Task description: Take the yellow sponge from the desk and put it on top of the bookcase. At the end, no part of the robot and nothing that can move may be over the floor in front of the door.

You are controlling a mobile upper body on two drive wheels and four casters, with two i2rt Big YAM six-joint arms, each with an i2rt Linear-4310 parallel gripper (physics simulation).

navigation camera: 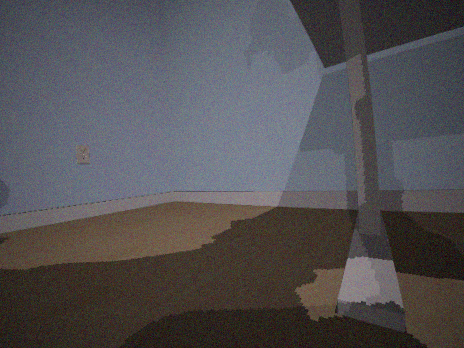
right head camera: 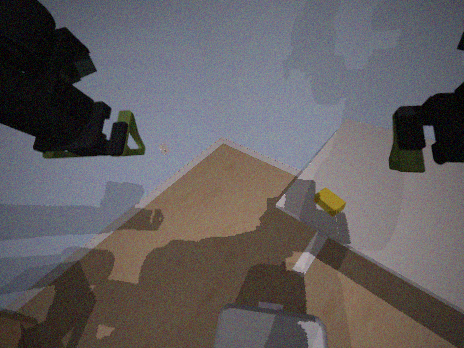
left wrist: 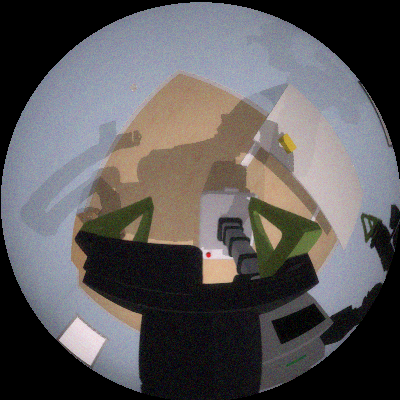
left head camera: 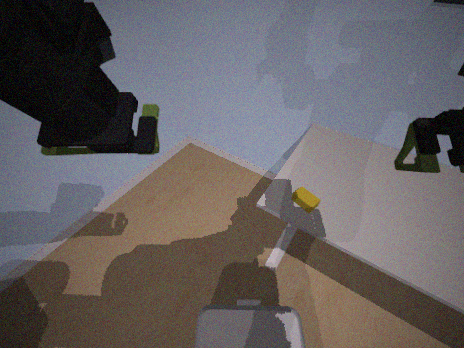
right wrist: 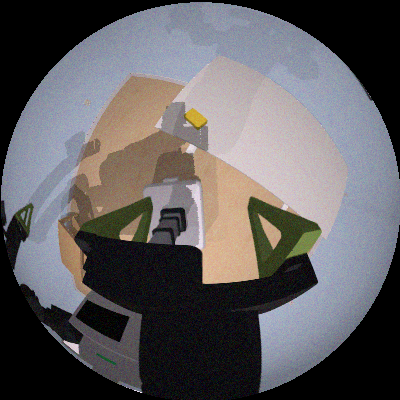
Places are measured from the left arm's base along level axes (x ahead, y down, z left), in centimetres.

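Pixels of known places: left gripper, between the fingertips: [right head camera: 119, 151] [left wrist: 200, 201] [left head camera: 128, 149] [right wrist: 29, 205]; right gripper, between the fingertips: [right head camera: 434, 165] [left wrist: 364, 215] [left head camera: 427, 167] [right wrist: 199, 201].
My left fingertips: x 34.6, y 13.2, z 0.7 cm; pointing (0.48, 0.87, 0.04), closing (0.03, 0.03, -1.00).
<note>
Ahead of a thing's pixels: the offset from my left fingertips to its top centre. "spot": to the spot under its first point. Level surfaces: height alone.
The yellow sponge @[dy +51.3, dx +29.5, dz -47.1 cm] [left head camera: 306, 199] [right head camera: 330, 201] [left wrist: 287, 143] [right wrist: 195, 118] lies on the white desk @[dy +55.8 cm] [left head camera: 400, 225] [right head camera: 425, 240] [left wrist: 330, 165] [right wrist: 280, 130], near its front left corner and beside a shadow. My left gripper [left head camera: 105, 145] [right head camera: 92, 145] [left wrist: 200, 201] is open and empty, high up and to the left of the desk in the head views. My right gripper [right wrist: 199, 201] is open and empty, to the right of the sponge in the head views, partly cut off by the picture's edge. Both grippers are apart from the sponge. I cannot make out the bookcase or the door.
My base [left head camera: 250, 325] [right head camera: 272, 327] is in front of the desk's left end. A desk leg @[spot: dy +102.9, dx +49.9, dz -56.3 cm] [navigation camera: 367, 150] stands close ahead, right of centre in the navigation view. Walls meet in a corner behind. A brown wooden object [right head camera: 15, 325] [right wrist: 65, 245] shows at the lower left, unclear.
</note>
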